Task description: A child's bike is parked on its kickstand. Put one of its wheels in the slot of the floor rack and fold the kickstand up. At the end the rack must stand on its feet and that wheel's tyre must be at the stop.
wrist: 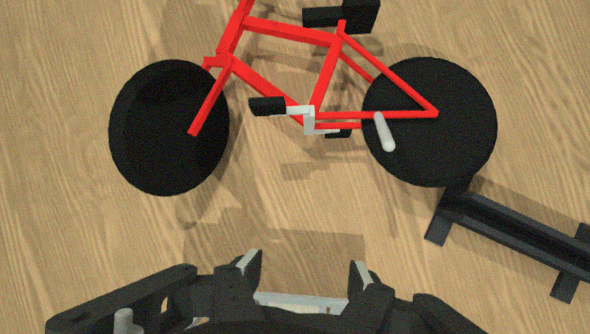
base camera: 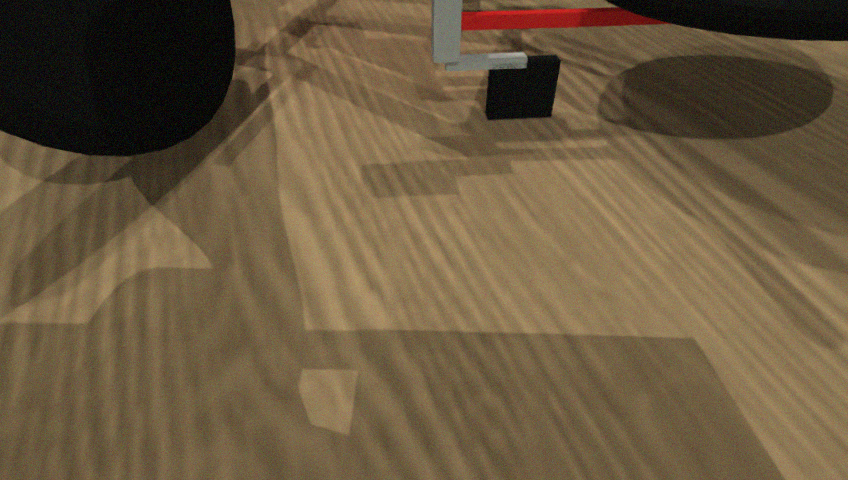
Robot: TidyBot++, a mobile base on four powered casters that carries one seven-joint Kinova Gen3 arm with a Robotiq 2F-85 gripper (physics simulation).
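Places are measured from the arm's base along level axes (x right, y ahead, z up), in metres.
Where they show: gripper, between the fingertips: [wrist: 304,270].
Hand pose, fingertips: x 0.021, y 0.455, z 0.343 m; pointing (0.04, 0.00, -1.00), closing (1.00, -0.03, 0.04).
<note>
After its pixels a point has its place.
The red bike [base camera: 535,19] {x 0.113, y 0.662, z -0.278 m} [wrist: 327,75] {x 0.059, y 0.802, z -0.237 m} has its front wheel [base camera: 113,71] {x -0.299, y 0.539, z -0.286 m} [wrist: 165,130] {x -0.347, y 0.608, z -0.141 m} at left and rear wheel [base camera: 743,17] {x 0.256, y 0.529, z -0.222 m} [wrist: 450,145] {x 0.394, y 0.618, z -0.201 m} at right in both views. In the wrist view, the grey kickstand [wrist: 384,132] {x 0.169, y 0.611, z -0.032 m} juts from the lower rear frame bar across the rear wheel's face. The dark floor rack [wrist: 438,227] {x 0.459, y 0.372, z -0.377 m} lies at the right, its slot running toward the lower right. Its near end meets the rear wheel's lower edge in the picture; contact cannot be told. My gripper [wrist: 304,270] {x 0.021, y 0.455, z 0.343 m} is partly open and empty, below the bike in the wrist view.
A grey crank [base camera: 446,29] {x 0.015, y 0.647, z -0.284 m} [wrist: 309,120] {x 0.016, y 0.659, z -0.182 m} carries a low black pedal [base camera: 523,88] {x 0.111, y 0.653, z -0.356 m} [wrist: 338,133] {x 0.110, y 0.656, z -0.338 m}. Another black pedal [wrist: 267,106] {x -0.080, y 0.665, z -0.085 m} sticks out toward the front wheel. The black saddle [wrist: 361,15] {x 0.150, y 0.994, z -0.248 m} is at the top. Shadows cross the wooden floor [base camera: 476,249] {x 0.047, y 0.424, z -0.397 m} [wrist: 65,240] {x -0.851, y 0.223, z -0.397 m}.
</note>
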